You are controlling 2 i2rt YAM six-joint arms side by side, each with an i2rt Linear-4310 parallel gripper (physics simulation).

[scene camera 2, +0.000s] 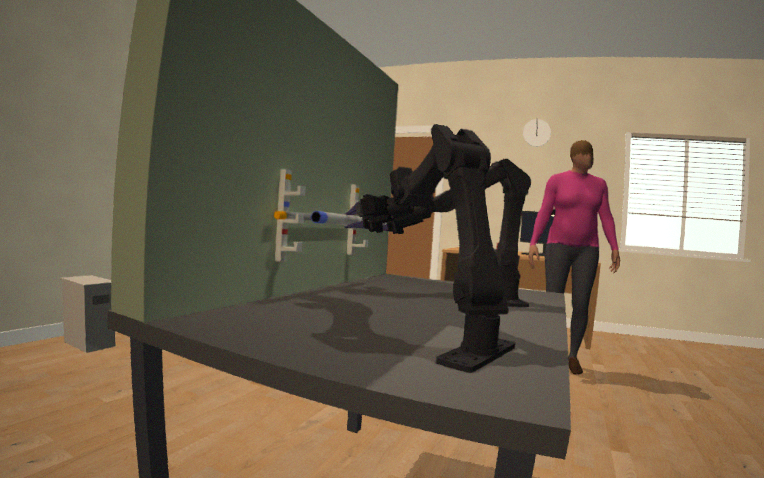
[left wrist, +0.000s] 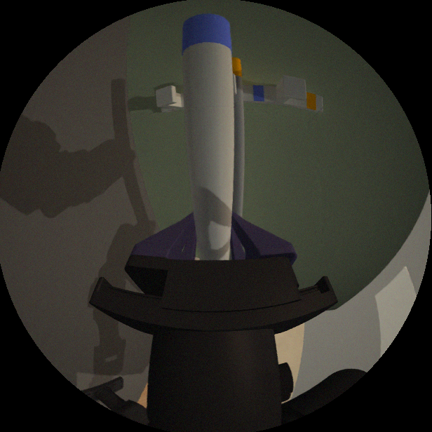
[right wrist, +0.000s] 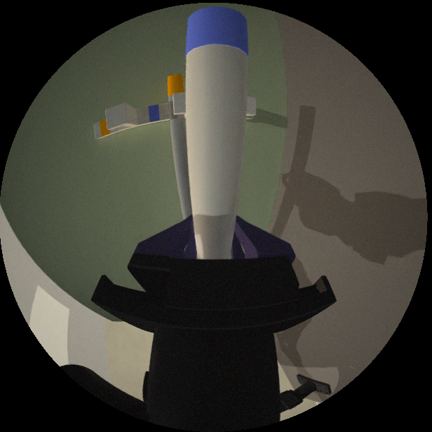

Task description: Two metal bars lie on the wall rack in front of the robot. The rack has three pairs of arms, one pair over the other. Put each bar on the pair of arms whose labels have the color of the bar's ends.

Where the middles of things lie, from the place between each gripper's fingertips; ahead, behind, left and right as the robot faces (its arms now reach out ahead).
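The white rack upright (scene camera 2: 282, 224) stands 10 cm ahead of my left hand, 13 cm to the left of it and 1 cm above it. I also see the orange-ended bar (right wrist: 174, 81), which is 8 cm to the right of my left hand, 1 cm above it and 10 cm ahead of it. As for the blue-ended bar (right wrist: 216, 72), my left hand is 2 cm past it and 8 cm to the left of it.
From my right hand, the white rack upright is 11 cm ahead of it, 1 cm above it and 29 cm to the left of it. The orange-ended bar is 2 cm above my right hand, 9 cm to the left of it and 10 cm ahead of it. My right hand itself is 1 cm below the blue-ended bar, 2 cm past it and 9 cm to the right of it.
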